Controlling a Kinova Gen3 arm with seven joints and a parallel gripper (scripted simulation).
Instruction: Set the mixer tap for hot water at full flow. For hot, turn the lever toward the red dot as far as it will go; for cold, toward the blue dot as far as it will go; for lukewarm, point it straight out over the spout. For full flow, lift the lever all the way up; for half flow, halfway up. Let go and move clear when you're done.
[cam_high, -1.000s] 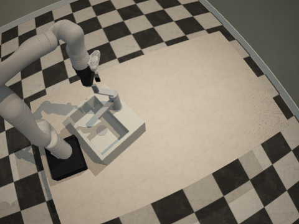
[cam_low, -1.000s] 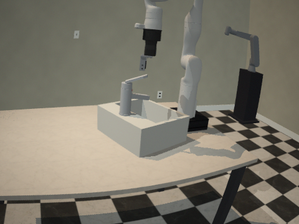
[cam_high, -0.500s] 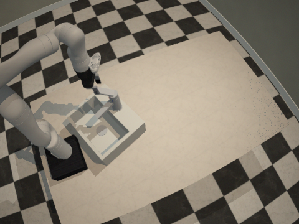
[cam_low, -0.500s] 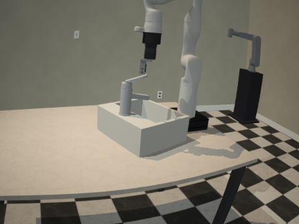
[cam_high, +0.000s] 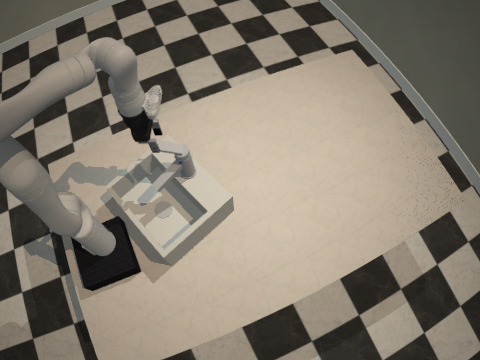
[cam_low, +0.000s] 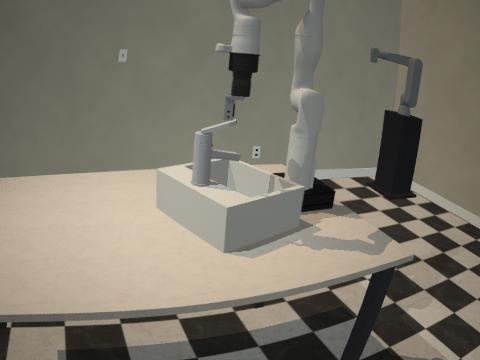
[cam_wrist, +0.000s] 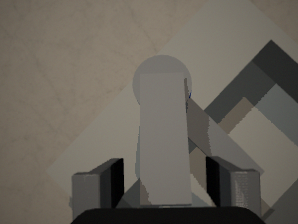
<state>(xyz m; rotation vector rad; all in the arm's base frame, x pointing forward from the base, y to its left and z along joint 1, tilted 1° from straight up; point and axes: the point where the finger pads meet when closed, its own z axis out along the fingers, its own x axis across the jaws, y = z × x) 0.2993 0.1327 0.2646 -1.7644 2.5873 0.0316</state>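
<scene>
The lever is 4 cm below my hand, 2 cm ahead of it and 1 cm to the right of it. Also, from my hand: white sink basin 29 cm below, 7 cm to the right, 5 cm behind.
</scene>
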